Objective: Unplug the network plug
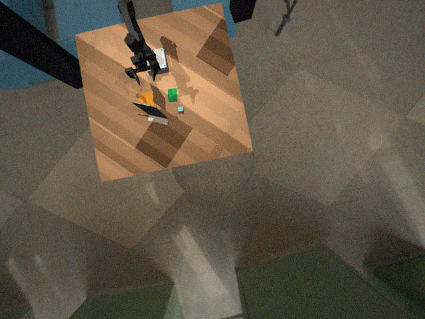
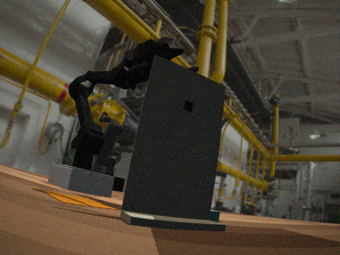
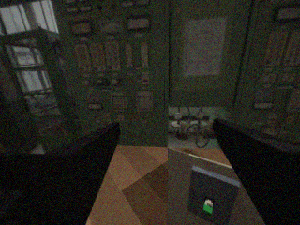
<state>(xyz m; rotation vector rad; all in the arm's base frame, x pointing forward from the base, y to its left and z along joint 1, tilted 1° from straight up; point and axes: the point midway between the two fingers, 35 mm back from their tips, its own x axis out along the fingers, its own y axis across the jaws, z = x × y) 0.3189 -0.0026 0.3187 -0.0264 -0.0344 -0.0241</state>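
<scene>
The network plug lies 18 cm below my gripper tip, 8 cm to the right of it and 5 cm ahead of it. From my gripper tip the other things lie so: orange marked square 39 cm below, 15 cm to the right, 11 cm behind; then teal cube 38 cm below, 10 cm to the left, 6 cm ahead; then upright panel 26 cm below, 9 cm to the right, 7 cm ahead.
</scene>
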